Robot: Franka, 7 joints.
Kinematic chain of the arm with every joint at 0, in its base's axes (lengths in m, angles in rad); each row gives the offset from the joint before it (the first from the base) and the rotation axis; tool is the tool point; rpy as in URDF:
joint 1: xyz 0 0 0.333 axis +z
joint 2: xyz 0 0 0 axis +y
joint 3: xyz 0 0 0.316 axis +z
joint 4: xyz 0.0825 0 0 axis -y
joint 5: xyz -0.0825 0 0.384 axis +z
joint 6: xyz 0 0 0 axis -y
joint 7: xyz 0.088 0 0 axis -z
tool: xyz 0 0 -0.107 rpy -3.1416 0 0
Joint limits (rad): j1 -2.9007..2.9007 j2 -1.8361..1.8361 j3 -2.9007..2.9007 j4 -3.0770..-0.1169 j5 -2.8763..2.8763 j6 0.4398..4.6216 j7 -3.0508..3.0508
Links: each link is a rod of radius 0.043 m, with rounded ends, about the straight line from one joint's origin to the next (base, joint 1, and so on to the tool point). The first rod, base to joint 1, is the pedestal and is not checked.
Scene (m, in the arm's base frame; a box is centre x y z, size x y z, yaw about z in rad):
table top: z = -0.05
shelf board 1: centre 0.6 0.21 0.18 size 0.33 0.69 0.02 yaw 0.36
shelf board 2: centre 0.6 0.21 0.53 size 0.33 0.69 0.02 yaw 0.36
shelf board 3: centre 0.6 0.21 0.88 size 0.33 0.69 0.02 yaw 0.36
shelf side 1: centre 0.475 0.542 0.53 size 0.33 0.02 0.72 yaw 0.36
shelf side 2: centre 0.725 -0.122 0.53 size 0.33 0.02 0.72 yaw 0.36
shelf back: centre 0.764 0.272 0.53 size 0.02 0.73 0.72 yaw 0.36
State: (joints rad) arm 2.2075 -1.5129 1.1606 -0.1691 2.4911 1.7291 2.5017
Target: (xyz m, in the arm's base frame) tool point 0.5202 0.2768 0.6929
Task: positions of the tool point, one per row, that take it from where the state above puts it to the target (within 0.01 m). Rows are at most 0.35 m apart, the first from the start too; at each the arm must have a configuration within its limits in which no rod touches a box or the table.
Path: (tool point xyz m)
1: 0.2181 -0.7974 0.5026
2: -0.0364 -0.7639 0.6932
3: -0.2260 -0.5908 0.8692
4: -0.2952 -0.3306 0.9941
5: -0.2285 -0.0617 1.0406
6: -0.0582 0.1391 0.9975
7: 0.1477 0.2256 0.8730
8: 0.3114 0.1982 0.6929
9: 0.3814 0.2224 0.7073
10: 0.4523 0.2485 0.7071
11: 0.5202 0.2768 0.6929

